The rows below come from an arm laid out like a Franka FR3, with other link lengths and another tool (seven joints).
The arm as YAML. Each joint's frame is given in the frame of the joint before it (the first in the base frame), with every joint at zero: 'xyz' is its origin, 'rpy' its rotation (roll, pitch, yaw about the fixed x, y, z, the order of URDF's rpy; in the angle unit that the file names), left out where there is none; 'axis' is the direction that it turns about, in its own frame. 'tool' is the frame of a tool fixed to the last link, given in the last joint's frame.
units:
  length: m
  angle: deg
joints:
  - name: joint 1
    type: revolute
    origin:
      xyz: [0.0, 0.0, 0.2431]
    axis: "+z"
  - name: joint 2
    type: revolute
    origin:
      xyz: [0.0, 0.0, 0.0]
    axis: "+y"
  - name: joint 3
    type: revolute
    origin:
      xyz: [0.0, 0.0, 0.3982]
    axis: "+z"
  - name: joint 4
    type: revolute
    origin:
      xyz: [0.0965, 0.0, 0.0]
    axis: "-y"
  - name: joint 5
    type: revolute
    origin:
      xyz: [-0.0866, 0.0, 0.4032]
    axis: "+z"
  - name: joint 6
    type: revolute
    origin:
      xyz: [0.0, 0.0, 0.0]
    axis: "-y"
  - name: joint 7
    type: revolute
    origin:
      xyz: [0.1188, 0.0, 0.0]
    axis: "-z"
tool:
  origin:
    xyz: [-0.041, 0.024, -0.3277]
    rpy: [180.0, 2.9, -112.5]
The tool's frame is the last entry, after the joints.
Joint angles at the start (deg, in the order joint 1, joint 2, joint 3, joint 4, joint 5, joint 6, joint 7): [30.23, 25.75, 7.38, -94.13, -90.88, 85.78, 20.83]
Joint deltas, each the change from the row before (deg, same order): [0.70, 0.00, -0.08, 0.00, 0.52, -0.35, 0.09]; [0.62, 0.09, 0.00, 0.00, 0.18, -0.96, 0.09]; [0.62, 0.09, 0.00, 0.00, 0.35, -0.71, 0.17]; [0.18, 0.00, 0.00, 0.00, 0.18, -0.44, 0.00]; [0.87, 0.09, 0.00, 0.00, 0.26, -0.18, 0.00]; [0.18, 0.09, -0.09, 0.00, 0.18, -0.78, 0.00]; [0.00, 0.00, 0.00, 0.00, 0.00, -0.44, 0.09]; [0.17, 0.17, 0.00, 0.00, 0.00, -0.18, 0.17]
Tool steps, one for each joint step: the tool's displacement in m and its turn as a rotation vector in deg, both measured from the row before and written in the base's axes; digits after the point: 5 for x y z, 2 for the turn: [-0.00422, 0.00639, -0.00153, 0.23, 0.10, 0.07]; [-0.00511, 0.00416, 0.00062, -0.28, -0.16, -0.30]; [-0.00482, 0.00496, -0.00099, -0.02, -0.06, -0.17]; [-0.00246, 0.00037, 0.00035, -0.07, -0.02, -0.29]; [-0.00368, 0.01032, -0.00191, 0.05, 0.18, 0.58]; [-0.00326, -0.00190, 0.00041, -0.30, -0.06, -0.66]; [-0.00144, -0.00173, 0.00120, -0.14, -0.20, -0.38]; [-0.00077, 0.00167, -0.00170, -0.08, -0.05, 0.02]
